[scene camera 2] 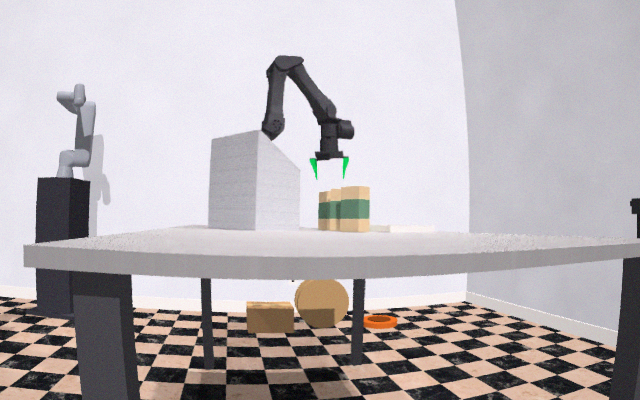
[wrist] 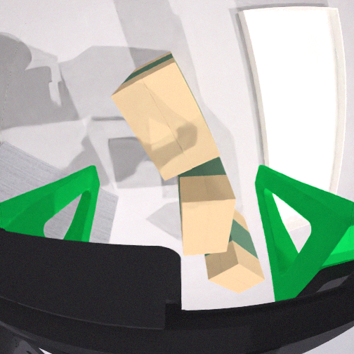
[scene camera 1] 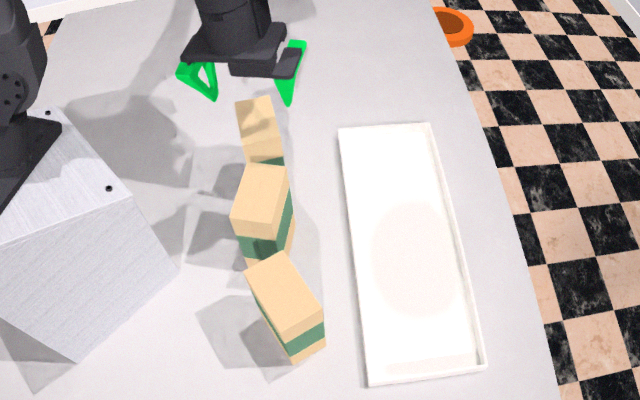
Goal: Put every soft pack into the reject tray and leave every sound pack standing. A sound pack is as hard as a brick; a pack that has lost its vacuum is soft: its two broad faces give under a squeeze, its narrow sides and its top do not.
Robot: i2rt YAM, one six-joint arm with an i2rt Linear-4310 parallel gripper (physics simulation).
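Frame: origin at the arm's base, x left, y back, z up, level; millimetres.
Seen in the pictures: gripper, between the fingertips: [scene camera 2: 330,179] [scene camera 1: 251,100]; arm's base, origin of its link: [scene camera 2: 255,154] [scene camera 1: 4,167].
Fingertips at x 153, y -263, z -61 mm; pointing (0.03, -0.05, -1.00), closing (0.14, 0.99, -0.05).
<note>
Offsets run from my fingertips to a thing's top centre.
Three tan packs with green bands stand upright in a bent row. The far pack {dx +15, dy -10, dz -46 mm} [scene camera 1: 259,131] [wrist: 170,122], the middle pack {dx -105, dy -30, dz -46 mm} [scene camera 1: 262,192] [wrist: 208,220] and the near pack {dx -224, dy -58, dz -45 mm} [scene camera 1: 285,295] [scene camera 2: 355,209] [wrist: 237,275] stand close together; the two farther ones overlap in scene camera 2. None shows a visible dent, and softness cannot be told from their look. The white reject tray {dx -86, dy -202, dz -163 mm} [scene camera 1: 400,165] [scene camera 2: 412,228] [wrist: 300,75] lies to their right with no pack in it. My gripper [scene camera 1: 251,103] [scene camera 2: 330,178] [wrist: 176,174] is open and empty, its green fingertips slightly above pack height, near the far pack.
A large grey metal block [scene camera 1: 90,265] [scene camera 2: 235,185] [wrist: 106,212] under the arm stands left of the packs. The table edge [scene camera 1: 520,265] [scene camera 2: 300,265] runs beyond the tray's right side. An orange ring [scene camera 1: 465,37] [scene camera 2: 366,322] lies on the floor.
</note>
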